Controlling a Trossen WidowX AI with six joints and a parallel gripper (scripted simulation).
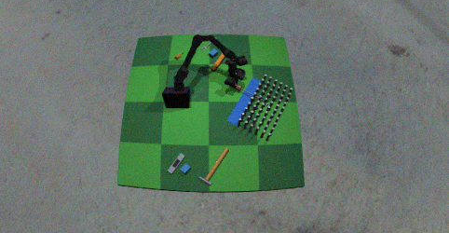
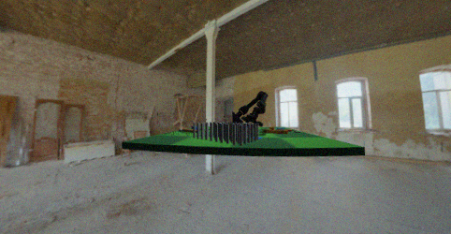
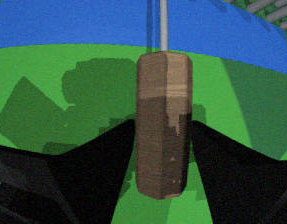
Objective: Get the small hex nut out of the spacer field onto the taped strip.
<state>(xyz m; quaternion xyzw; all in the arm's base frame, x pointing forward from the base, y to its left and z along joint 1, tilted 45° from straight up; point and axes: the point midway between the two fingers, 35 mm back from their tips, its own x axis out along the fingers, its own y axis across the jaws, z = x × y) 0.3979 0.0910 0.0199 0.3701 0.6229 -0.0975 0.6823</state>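
The blue taped strip lies 10 cm to the right of my gripper tip, 6 cm ahead of it and 4 cm below it. Also, from my gripper tip: orange bar (26 cm to the left, 8 cm behind, 2 cm below); red stick (48 cm to the left, 21 cm behind, 3 cm below); grey block (52 cm to the right, 46 cm behind, 2 cm below).
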